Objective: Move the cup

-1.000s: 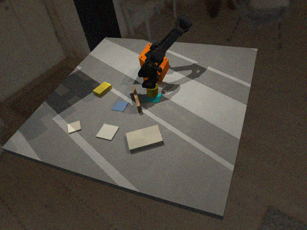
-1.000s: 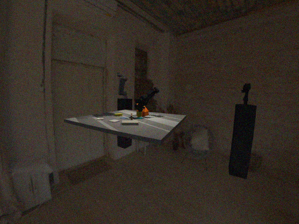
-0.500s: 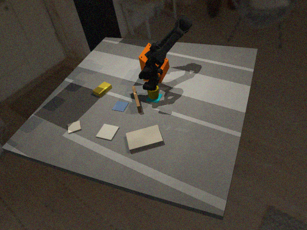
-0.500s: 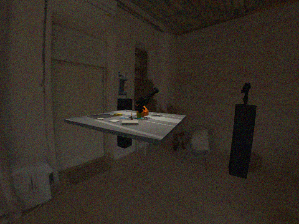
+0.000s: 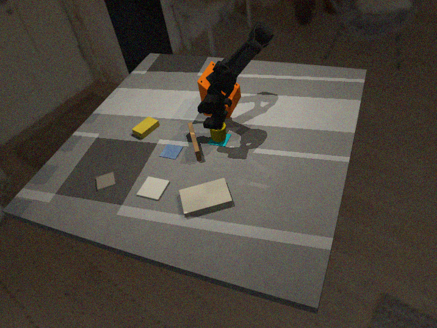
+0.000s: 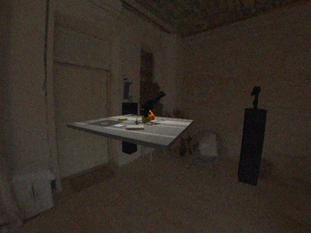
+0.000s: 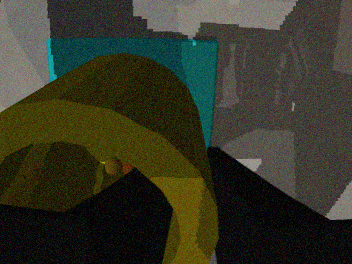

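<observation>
My gripper tip is now 30 mm short of the teal pad and 50 mm above it. Also, from my gripper tip: orange marble (20 mm ahead, 20 mm to the left, 20 mm below); yellow cup (20 mm ahead); wooden bar (100 mm ahead, 80 mm to the right, 20 mm below).
</observation>
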